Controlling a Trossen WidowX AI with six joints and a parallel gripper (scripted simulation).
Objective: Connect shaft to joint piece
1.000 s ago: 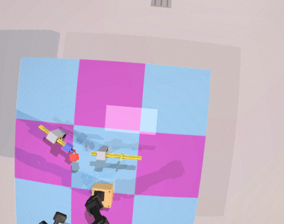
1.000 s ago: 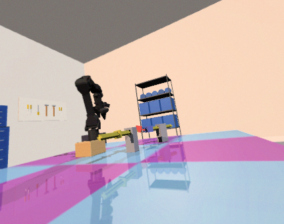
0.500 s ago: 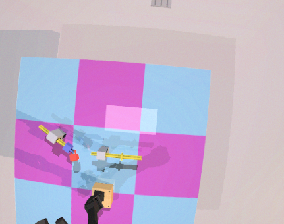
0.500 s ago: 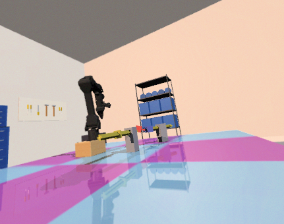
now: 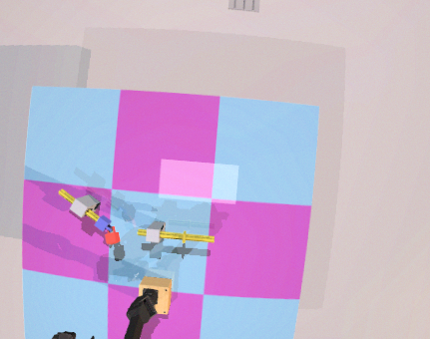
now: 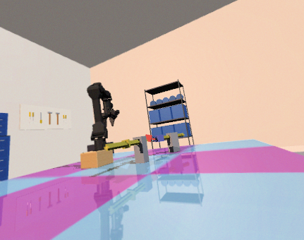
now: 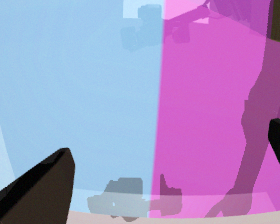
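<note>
The red joint piece lies 36 cm ahead of my gripper tip, 5 cm to the right of it and 13 cm below it.
</note>
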